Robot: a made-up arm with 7 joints. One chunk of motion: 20 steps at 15 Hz.
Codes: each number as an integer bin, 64 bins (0 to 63) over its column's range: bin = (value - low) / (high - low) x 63, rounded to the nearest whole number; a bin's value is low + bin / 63 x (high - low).
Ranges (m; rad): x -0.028..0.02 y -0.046..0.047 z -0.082..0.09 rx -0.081..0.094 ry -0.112..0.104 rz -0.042..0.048
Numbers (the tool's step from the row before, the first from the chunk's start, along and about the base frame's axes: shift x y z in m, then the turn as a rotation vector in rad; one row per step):
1: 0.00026 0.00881 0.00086 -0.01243 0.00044 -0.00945
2: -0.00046 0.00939 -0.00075 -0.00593 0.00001 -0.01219
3: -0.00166 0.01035 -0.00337 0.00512 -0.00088 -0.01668
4: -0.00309 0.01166 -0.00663 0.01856 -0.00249 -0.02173
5: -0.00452 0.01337 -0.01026 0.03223 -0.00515 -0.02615
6: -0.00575 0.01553 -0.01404 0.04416 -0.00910 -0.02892
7: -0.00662 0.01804 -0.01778 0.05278 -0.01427 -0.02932
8: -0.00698 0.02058 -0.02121 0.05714 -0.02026 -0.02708
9: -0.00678 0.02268 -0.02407 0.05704 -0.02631 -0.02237
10: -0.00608 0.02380 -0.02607 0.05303 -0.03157 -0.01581
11: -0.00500 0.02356 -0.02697 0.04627 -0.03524 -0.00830
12: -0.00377 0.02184 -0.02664 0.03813 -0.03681 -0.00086
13: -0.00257 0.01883 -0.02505 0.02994 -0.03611 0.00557
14: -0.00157 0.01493 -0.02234 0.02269 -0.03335 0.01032
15: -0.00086 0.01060 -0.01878 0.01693 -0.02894 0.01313
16: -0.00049 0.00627 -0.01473 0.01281 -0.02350 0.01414
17: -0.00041 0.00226 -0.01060 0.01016 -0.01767 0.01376
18: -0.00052 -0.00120 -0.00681 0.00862 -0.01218 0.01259
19: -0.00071 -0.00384 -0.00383 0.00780 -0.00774 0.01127
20: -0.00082 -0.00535 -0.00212 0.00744 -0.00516 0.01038
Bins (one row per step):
1: 37 37 30 25 33 23
2: 36 38 30 27 33 21
3: 35 38 29 31 32 18
4: 33 39 28 36 32 14
5: 31 40 26 41 31 11
6: 29 42 25 45 30 9
7: 28 43 24 48 29 9
8: 28 45 22 50 27 10
9: 28 47 21 50 25 14
10: 29 47 20 48 23 18
11: 30 47 20 46 22 24
12: 32 46 20 43 22 29
13: 33 44 21 40 22 33
14: 35 41 22 37 23 37
15: 36 38 23 35 24 39
16: 36 35 25 34 26 39
17: 36 33 26 33 28 39
18: 36 30 28 32 29 38
19: 36 29 29 32 30 37
20: 36 28 29 32 31 37

